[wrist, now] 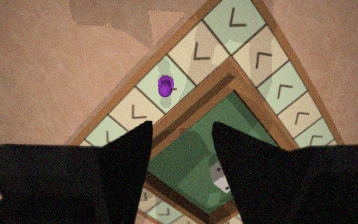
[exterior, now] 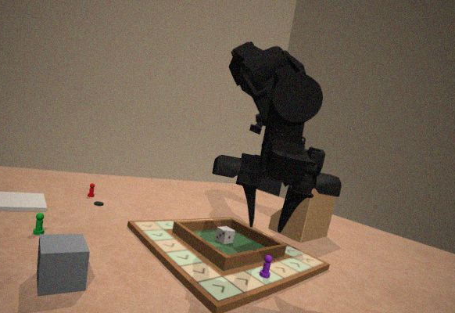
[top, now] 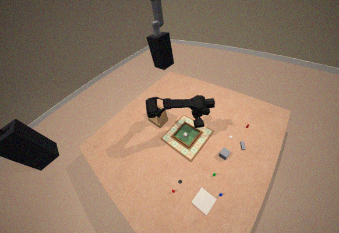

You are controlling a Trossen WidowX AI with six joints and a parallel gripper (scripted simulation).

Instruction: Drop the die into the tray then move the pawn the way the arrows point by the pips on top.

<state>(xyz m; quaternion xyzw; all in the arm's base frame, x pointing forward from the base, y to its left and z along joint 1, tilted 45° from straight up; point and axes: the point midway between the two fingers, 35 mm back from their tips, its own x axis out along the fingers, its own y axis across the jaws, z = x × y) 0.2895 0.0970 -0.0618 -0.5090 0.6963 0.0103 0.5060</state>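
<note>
Now: the purple pawn 50 mm below my gripper tip and 20 mm to the left of it. Also, from my gripper tip: grey cube 270 mm ahead, 60 mm to the right, 60 mm below; then white die 110 mm to the right, 50 mm below, 20 mm behind; then green dice tray 100 mm to the right, 70 mm below, 20 mm behind.
</note>
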